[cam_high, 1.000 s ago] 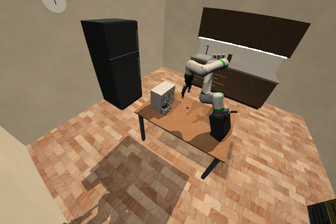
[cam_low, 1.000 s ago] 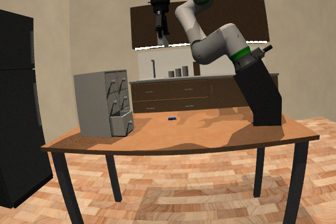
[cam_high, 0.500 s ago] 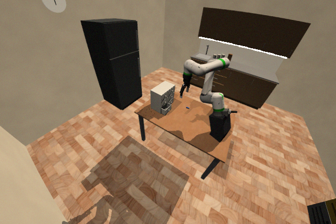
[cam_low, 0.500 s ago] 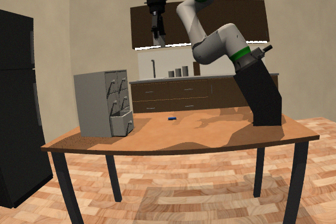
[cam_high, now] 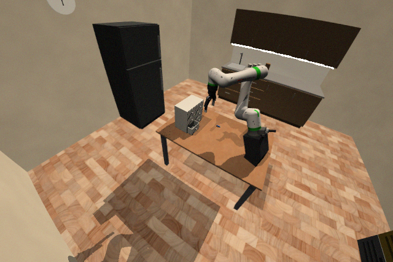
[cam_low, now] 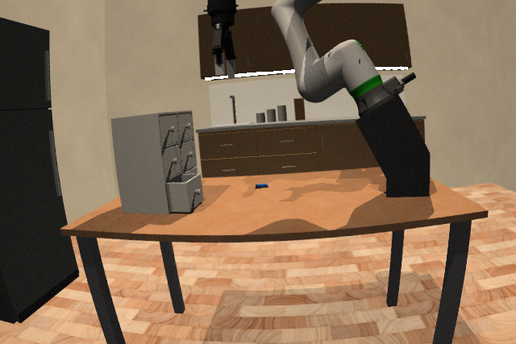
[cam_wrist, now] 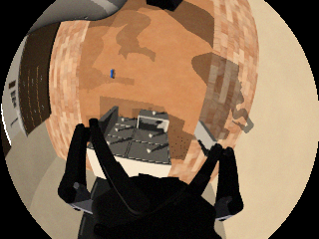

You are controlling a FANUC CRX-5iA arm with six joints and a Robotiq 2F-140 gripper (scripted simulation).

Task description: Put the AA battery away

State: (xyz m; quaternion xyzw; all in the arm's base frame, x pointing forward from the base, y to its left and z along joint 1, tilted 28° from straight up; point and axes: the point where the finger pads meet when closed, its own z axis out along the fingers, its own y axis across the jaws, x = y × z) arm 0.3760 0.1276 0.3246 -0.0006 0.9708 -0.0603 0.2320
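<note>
Right now my hand is 5 cm past the blue AA battery, 27 cm to the left of it and 42 cm above it.
</note>
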